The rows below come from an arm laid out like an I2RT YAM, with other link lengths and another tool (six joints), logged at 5 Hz.
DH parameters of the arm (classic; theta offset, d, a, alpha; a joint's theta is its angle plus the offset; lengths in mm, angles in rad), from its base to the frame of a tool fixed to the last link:
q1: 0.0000 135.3 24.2 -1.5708
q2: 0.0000 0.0 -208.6 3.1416
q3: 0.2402 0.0 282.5 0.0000
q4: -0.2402 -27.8 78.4 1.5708
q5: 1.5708 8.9 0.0 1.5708
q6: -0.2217 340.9 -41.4 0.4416
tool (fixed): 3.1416 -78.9 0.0 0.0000
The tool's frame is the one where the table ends.
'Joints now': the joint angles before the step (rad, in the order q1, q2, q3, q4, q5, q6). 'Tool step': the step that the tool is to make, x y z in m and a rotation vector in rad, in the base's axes. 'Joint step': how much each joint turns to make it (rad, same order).
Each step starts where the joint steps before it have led.
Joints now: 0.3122, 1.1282, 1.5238, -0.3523, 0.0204, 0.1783
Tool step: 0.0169, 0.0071, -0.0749, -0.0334, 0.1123, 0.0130
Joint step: -0.0077, 0.0113, -0.1364, 0.0305, -0.0207, 0.0019
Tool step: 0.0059, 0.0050, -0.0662, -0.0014, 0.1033, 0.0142
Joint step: -0.0098, 0.0035, -0.1293, 0.0340, -0.0274, 0.0260
